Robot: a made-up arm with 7 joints. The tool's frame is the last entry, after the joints. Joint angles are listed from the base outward.
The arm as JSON. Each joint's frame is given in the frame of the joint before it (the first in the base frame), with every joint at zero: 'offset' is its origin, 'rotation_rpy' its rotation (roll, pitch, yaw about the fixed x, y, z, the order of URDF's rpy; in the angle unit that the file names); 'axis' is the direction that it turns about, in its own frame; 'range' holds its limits. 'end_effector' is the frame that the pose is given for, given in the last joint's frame.
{
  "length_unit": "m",
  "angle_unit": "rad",
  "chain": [
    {
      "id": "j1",
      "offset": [
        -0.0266,
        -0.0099,
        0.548
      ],
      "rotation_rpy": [
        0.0,
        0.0,
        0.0
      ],
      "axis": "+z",
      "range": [
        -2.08,
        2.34
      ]
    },
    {
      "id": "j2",
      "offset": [
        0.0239,
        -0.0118,
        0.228
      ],
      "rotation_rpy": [
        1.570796,
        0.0,
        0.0
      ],
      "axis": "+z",
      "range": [
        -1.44,
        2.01
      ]
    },
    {
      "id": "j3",
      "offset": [
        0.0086,
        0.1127,
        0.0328
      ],
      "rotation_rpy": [
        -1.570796,
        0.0,
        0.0
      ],
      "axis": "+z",
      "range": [
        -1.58,
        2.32
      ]
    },
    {
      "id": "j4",
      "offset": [
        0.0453,
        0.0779,
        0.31
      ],
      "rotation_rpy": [
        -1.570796,
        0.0,
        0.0
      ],
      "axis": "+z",
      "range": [
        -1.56,
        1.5
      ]
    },
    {
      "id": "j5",
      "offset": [
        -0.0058,
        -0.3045,
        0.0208
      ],
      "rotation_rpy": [
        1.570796,
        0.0,
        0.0
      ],
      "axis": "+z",
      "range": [
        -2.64,
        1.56
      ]
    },
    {
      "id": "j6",
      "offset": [
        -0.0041,
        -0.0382,
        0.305
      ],
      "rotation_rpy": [
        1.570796,
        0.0,
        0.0
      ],
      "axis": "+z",
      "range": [
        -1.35,
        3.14
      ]
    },
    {
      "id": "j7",
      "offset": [
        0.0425,
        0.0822,
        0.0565
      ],
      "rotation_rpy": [
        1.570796,
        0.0,
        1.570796
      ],
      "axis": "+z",
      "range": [
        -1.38,
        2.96
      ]
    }
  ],
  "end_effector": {
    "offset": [
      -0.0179,
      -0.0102,
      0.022
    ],
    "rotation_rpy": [
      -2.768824,
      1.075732,
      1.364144
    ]
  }
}
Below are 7 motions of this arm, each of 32 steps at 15 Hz.
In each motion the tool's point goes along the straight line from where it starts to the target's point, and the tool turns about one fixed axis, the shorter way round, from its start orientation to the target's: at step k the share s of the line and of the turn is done. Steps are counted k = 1, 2, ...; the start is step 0. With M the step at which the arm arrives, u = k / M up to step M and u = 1 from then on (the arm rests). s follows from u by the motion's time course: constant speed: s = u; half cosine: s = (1 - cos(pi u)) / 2; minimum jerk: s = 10 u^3 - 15 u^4 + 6 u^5.
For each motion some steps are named. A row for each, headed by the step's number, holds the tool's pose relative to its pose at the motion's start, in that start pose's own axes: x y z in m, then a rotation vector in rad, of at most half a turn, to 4 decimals.
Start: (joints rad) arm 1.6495 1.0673 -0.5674 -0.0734 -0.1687 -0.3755 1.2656
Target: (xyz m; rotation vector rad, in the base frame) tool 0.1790 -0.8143 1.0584 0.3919 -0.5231 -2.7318
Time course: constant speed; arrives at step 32
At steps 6, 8, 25, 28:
6: 0.0363 -0.0062 -0.0482 0.1003 -0.1506 -0.0100
8: 0.0483 -0.0082 -0.0643 0.1337 -0.2008 -0.0133
25: 0.1511 -0.0258 -0.2008 0.4177 -0.6274 -0.0416
28: 0.1692 -0.0289 -0.2249 0.4678 -0.7027 -0.0465

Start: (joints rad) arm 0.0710 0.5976 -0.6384 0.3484 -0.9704 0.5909 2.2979
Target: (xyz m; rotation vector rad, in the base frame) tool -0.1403 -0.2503 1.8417 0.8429 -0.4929 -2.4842
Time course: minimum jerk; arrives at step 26
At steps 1, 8, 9, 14, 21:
1: 0.0000 -0.0001 -0.0001 -0.0004 -0.0001 0.0011
8: 0.0118 -0.0473 -0.0278 -0.1315 -0.0335 0.3491
9: 0.0156 -0.0625 -0.0368 -0.1738 -0.0443 0.4615
14: 0.0390 -0.1560 -0.0918 -0.4337 -0.1105 1.1512
21: 0.0646 -0.2585 -0.1521 -0.7188 -0.1832 1.9081

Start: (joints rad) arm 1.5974 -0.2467 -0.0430 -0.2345 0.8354 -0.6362 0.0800
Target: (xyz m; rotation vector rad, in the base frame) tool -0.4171 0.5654 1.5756 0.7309 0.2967 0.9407
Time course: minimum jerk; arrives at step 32
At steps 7, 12, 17, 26, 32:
7: -0.0304 0.0000 -0.0168 -0.0336 0.0841 -0.0079
12: -0.1140 -0.0001 -0.0630 -0.1259 0.3155 -0.0296
17: -0.2314 -0.0002 -0.1279 -0.2555 0.6402 -0.0600
26: -0.3942 -0.0004 -0.2179 -0.4352 1.0905 -0.1022
32: -0.4144 -0.0004 -0.2290 -0.4576 1.1464 -0.1075

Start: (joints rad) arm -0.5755 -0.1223 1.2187 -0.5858 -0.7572 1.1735 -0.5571
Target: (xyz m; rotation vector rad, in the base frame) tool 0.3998 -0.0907 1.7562 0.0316 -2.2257 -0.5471
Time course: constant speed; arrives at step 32
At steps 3, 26, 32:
3: -0.0240 -0.0052 0.0644 -0.0050 0.1784 0.0641
26: -0.2084 -0.0450 0.5584 -0.0434 1.5457 0.5557
32: -0.2565 -0.0554 0.6873 -0.0534 1.9024 0.6840

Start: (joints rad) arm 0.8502 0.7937 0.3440 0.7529 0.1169 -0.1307 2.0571
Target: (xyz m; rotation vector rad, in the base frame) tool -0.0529 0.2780 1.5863 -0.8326 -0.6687 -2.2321
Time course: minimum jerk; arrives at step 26
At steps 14, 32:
14: -0.1823 -0.0102 -0.1939 -0.0785 -0.7070 -0.1093
32: -0.3187 -0.0178 -0.3391 -0.1372 -1.2365 -0.1912

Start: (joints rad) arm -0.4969 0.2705 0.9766 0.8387 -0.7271 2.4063 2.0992
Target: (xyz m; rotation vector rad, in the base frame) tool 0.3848 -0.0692 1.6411 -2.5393 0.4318 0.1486
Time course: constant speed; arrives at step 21
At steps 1, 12, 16, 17, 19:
1: 0.0207 0.0136 -0.0049 0.0476 0.0210 -0.0096
12: 0.2483 0.1633 -0.0592 0.5713 0.2524 -0.1155
16: 0.3311 0.2178 -0.0789 0.7618 0.3366 -0.1540
17: 0.3518 0.2314 -0.0838 0.8094 0.3576 -0.1637
19: 0.3932 0.2586 -0.0937 0.9046 0.3997 -0.1829

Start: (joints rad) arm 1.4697 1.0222 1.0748 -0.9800 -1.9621 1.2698 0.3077
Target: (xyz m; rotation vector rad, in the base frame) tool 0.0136 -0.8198 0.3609 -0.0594 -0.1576 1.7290
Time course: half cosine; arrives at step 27
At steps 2, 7, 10, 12, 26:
2: 0.0061 0.0037 -0.0028 0.0033 -0.0056 -0.0084
7: 0.0709 0.0426 -0.0330 0.0380 -0.0657 -0.0983
10: 0.1365 0.0820 -0.0636 0.0731 -0.1264 -0.1892
12: 0.1867 0.1121 -0.0870 0.1001 -0.1730 -0.2589
26: 0.4504 0.2705 -0.2100 0.2414 -0.4172 -0.6245

